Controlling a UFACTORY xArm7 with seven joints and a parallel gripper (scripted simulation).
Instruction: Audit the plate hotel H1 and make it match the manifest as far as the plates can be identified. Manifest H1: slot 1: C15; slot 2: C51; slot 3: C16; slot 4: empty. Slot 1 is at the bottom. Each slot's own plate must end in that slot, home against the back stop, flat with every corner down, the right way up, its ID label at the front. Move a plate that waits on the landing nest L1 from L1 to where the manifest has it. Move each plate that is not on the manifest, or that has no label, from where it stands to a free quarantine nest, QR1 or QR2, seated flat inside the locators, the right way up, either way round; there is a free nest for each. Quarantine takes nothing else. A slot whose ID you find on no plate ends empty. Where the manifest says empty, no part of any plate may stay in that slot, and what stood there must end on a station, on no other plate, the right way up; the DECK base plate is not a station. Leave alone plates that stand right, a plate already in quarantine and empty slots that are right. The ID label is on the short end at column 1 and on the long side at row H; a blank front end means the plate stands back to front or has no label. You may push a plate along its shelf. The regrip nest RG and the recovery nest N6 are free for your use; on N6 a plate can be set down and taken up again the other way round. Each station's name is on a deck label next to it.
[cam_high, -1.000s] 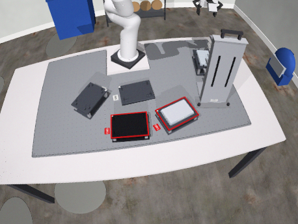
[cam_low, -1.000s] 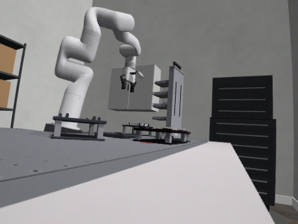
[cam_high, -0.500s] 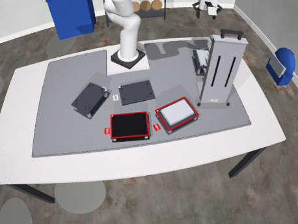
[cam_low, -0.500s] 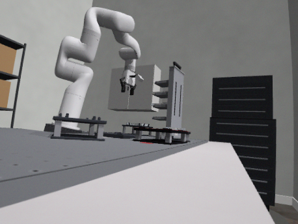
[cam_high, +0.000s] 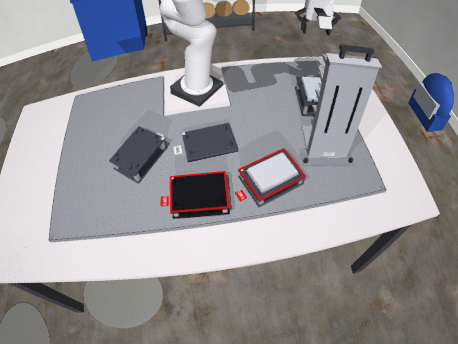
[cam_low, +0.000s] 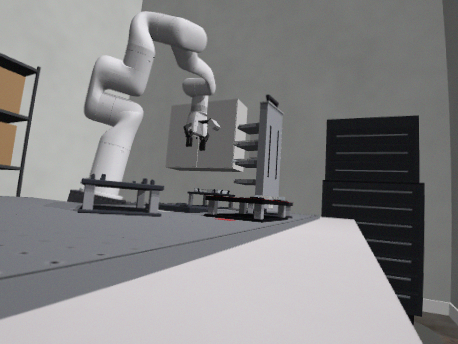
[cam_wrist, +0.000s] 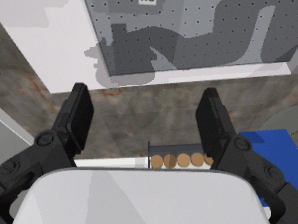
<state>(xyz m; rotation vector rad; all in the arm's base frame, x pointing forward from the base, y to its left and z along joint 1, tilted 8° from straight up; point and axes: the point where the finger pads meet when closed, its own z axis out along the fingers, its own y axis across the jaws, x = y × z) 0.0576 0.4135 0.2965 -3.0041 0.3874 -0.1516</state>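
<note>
Now: the RG label 270 mm below my hand. From my hand the other things lie so: H1 label: 250 mm ahead, 40 mm to the left, 270 mm below; white plate: 400 mm ahead, 310 mm to the right, 220 mm below; plate labelled C16: 280 mm ahead, 70 mm to the right, 10 mm below.
</note>
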